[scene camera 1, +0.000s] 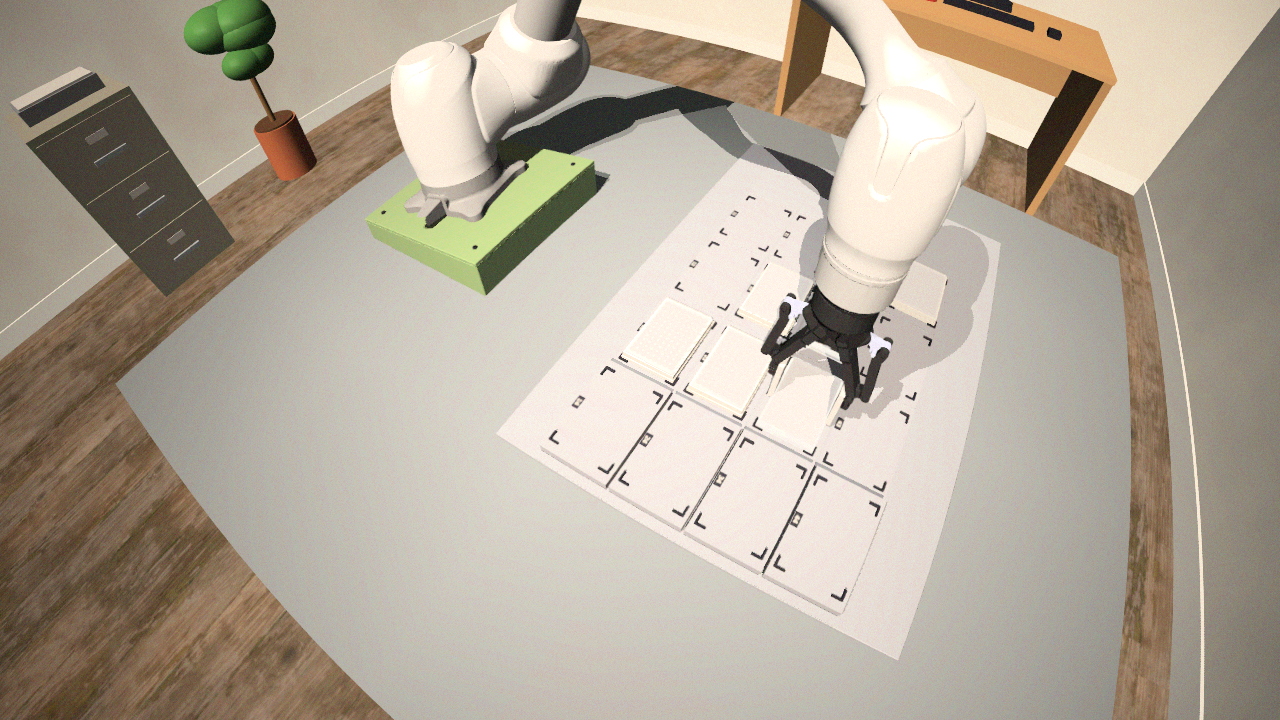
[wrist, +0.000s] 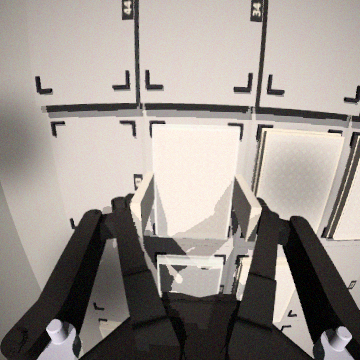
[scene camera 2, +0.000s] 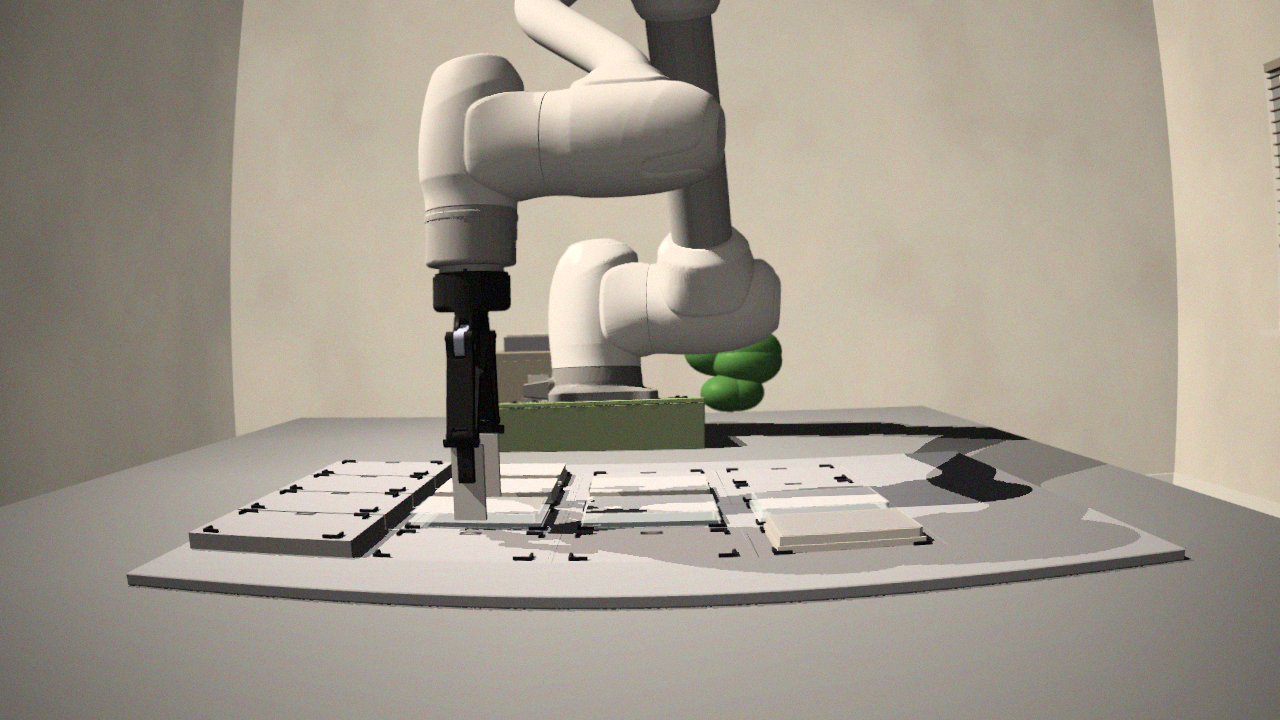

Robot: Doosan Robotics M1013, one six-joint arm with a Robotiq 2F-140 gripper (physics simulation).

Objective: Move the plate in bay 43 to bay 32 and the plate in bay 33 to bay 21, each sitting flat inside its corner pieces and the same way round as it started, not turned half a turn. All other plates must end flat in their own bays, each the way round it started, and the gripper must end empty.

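Frame: origin at the arm's base, x ahead, y left, z up, level; millimetres.
Where they show: gripper, fingertip midpoint: [scene camera 1: 802,402] [wrist: 193,185] [scene camera 2: 479,509]; arm's base at its link origin: [scene camera 1: 466,188] [scene camera 2: 597,400].
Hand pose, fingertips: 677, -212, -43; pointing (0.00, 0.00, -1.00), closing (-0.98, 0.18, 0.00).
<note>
Things, the pixels of their top centre, and the offset from my fingertips, as dx, dy, dz. "*": a spot on its surface instead.
- white plate at its top centre: [scene camera 2: 480,504] [wrist: 193,189] [scene camera 1: 803,399] +0, +2, +5
- Bay 43 at a spot on its surface: [wrist: 95,155] [scene camera 1: 861,454] * +99, -47, -9
- Bay 21 at a spot on its surface: [scene camera 2: 792,481] * -107, +358, -10
- bay 23 at a spot on its surface: [wrist: 300,180] [scene camera 1: 728,371] * -111, +9, +5
- bay 13 at a spot on its surface: [scene camera 1: 666,340] * -211, +29, +5
- bay 22 at a spot on its surface: [scene camera 1: 771,291] * -87, +184, +5
- bay 31 at a spot on its surface: [scene camera 2: 819,498] * +65, +323, +5
- bay 41 at a spot on its surface: [scene camera 2: 845,528] [scene camera 1: 934,295] * +191, +296, +5
My gripper [scene camera 1: 808,392] [scene camera 2: 480,503] [wrist: 193,185] is low over bay 33. Its two pale pads are against the long sides of the white plate [scene camera 1: 796,416] [scene camera 2: 519,516] [wrist: 195,155] in that bay. The plate looks flat among its corner pieces. Bay 43 [scene camera 1: 863,447] [wrist: 95,155] beside it holds no plate. A plate [scene camera 2: 651,516] [wrist: 205,280] lies in bay 32, looking flat; the gripper mostly hides it in scene camera 1. Bay 21 [scene camera 2: 792,481] shows no plate in scene camera 2; the arm hides much of it in scene camera 1.
Plates lie in bay 23 [scene camera 1: 729,371] [wrist: 300,180], bay 13 [scene camera 1: 666,340], bay 22 [scene camera 1: 771,291], bay 31 [scene camera 2: 819,498] and bay 41 [scene camera 1: 923,291] [scene camera 2: 845,528]. The plate in bay 23 is close beside the right finger. The raised row x4 [scene camera 1: 671,465] [scene camera 2: 277,528] borders row x3.
</note>
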